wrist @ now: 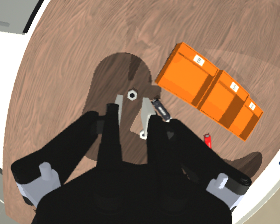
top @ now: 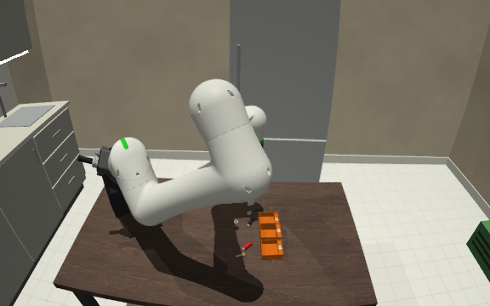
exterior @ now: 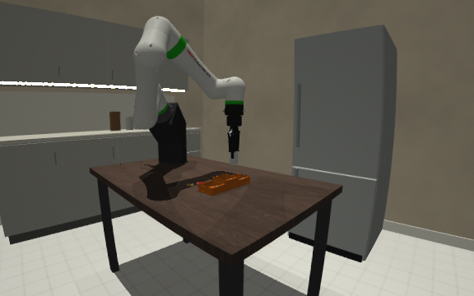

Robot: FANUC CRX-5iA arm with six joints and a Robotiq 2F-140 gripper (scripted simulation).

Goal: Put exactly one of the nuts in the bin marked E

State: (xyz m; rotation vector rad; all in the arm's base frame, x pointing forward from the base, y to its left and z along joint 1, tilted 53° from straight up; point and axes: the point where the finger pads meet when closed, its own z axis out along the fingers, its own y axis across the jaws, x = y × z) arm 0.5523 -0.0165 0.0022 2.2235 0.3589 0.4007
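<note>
My hand is 10 cm above the dark cylinder, 6 cm to the left of it and 1 cm past it. Round my hand: red piece 19 cm to the right, 10 cm below, 7 cm behind; then yellow screw 24 cm to the right, 10 cm below, 10 cm behind.
</note>
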